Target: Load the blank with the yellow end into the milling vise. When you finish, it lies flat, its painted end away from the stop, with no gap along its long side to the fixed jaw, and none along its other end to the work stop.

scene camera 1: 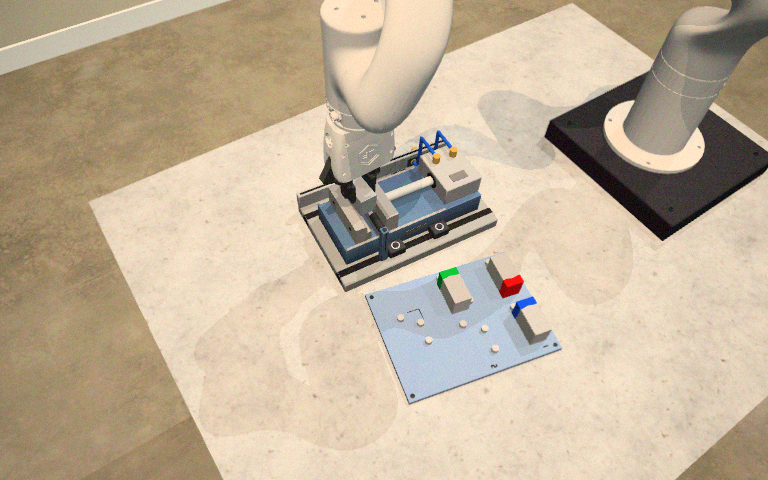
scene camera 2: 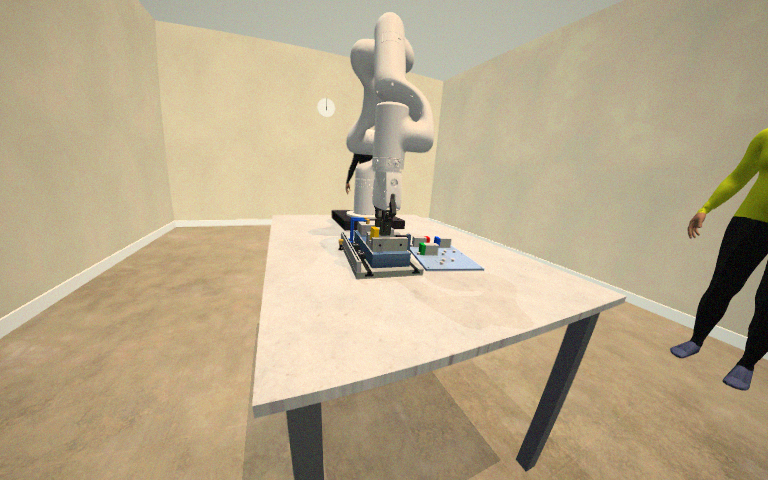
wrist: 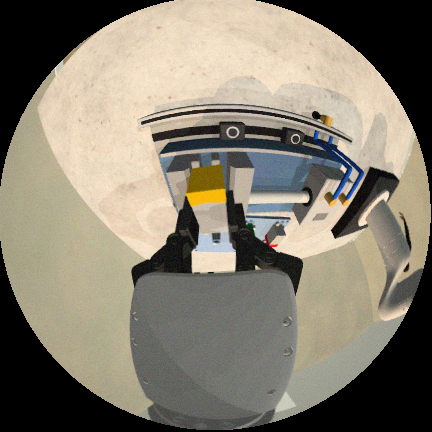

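The blank with the yellow end is between the vise jaws, long side along them, yellow end away from the work stop. My gripper points down and is shut on the blank. The yellow end shows above the top of the fixed jaw in scene camera 2. The movable jaw stands apart from the blank on the other side. Contact with the fixed jaw, the vise floor and the stop is hidden.
A blue pallet beside the vise holds blanks with green, red and blue ends, and several pegs. Blue hoses rise at the vise's rear block. A person stands right of the table.
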